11 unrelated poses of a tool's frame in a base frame.
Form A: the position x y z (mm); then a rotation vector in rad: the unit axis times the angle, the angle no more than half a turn.
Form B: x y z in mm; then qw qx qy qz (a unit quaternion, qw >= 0). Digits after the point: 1 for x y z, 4 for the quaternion.
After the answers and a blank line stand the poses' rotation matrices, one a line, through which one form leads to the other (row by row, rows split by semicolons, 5 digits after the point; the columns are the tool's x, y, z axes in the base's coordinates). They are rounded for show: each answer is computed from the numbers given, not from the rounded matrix.
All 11 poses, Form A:
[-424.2 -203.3 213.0 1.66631 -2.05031 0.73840]
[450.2 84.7 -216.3 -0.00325 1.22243 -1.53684]
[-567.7 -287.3 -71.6 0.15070 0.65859 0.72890]
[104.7 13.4 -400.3 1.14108 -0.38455 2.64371]
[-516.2 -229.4 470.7 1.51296 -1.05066 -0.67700]
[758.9 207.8 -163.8 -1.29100 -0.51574 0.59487]
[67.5 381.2 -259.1 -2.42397 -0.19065 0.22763]
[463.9 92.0 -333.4 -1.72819 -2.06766 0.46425]
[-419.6 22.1 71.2 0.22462 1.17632 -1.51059]
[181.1 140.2 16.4 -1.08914 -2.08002 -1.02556]
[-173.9 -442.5 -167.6 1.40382 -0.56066 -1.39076]
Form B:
[-424.2 -203.3 213.0 0.1978 0.5954 -0.7326 0.2638]
[450.2 84.7 -216.3 0.5555 -0.0014 0.5176 -0.6508]
[-567.7 -287.3 -71.6 0.8791 0.0723 0.3159 0.3496]
[104.7 13.4 -400.3 0.1180 0.3901 -0.1314 0.9037]
[-516.2 -229.4 470.7 0.5560 0.6408 -0.4450 -0.2867]
[758.9 207.8 -163.8 0.7275 -0.5857 -0.2340 0.2699]
[67.5 381.2 -259.1 0.3427 -0.9325 -0.0733 0.0876]
[463.9 92.0 -333.4 0.2022 -0.6190 -0.7405 0.1663]
[-419.6 22.1 71.2 0.5704 0.0957 0.5012 -0.6437]
[181.1 140.2 16.4 0.2857 -0.4074 -0.7780 -0.3836]
[-173.9 -442.5 -167.6 0.5174 0.5849 -0.2336 -0.5794]

-0.21269 -0.97682 0.02431; -0.76802 0.15175 -0.62219; 0.60408 -0.15101 -0.78249
-0.38289 0.72155 0.57686; -0.72440 0.15299 -0.67219; -0.57327 -0.67525 0.46411
0.55591 -0.56902 0.60595; 0.66037 0.74506 0.09382; -0.50485 0.34799 0.78995
-0.66787 -0.31583 0.67395; 0.11075 -0.93759 -0.32964; 0.73599 -0.14552 0.66116
0.43952 -0.25146 -0.86232; -0.88916 0.01431 -0.45737; 0.12735 0.96776 -0.21729
0.74480 -0.11860 -0.65666; 0.66684 0.16814 0.72598; 0.02431 -0.97860 0.20432
0.97391 0.07677 -0.21358; 0.19679 -0.75440 0.62622; -0.11305 -0.65191 -0.74982
-0.15207 0.84948 -0.50523; 0.98393 0.17851 0.00399; 0.09357 -0.49650 -0.86298
-0.33106 0.83018 0.44855; -0.63829 0.15308 -0.75442; -0.69497 -0.53607 0.47922
-0.50485 0.85306 -0.13201; 0.41469 0.37380 0.82964; 0.75708 0.36410 -0.54247
0.21943 0.32630 -0.91944; -0.87275 -0.35557 -0.33447; -0.43607 0.87584 0.20676

